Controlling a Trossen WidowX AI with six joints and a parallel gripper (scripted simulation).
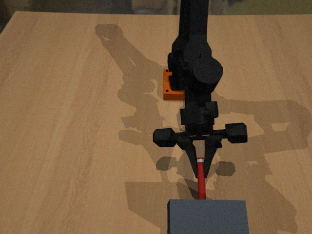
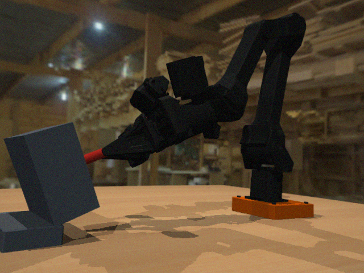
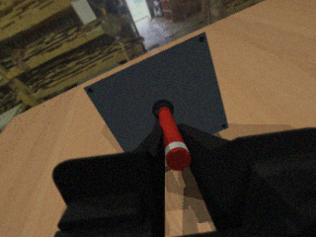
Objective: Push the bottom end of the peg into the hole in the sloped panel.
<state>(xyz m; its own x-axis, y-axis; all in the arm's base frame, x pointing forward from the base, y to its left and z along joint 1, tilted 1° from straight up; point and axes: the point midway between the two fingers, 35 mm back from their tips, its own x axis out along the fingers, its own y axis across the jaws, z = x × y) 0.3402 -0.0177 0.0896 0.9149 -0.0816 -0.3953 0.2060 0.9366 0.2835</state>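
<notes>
The sloped panel is 7 cm ahead of my gripper tip, 1 cm to the right of it and 2 cm below it. Round my gripper tip: low foot (9 cm ahead, 1 cm to the right, 10 cm below); round red peg (2 cm behind, 1 cm above).
</notes>
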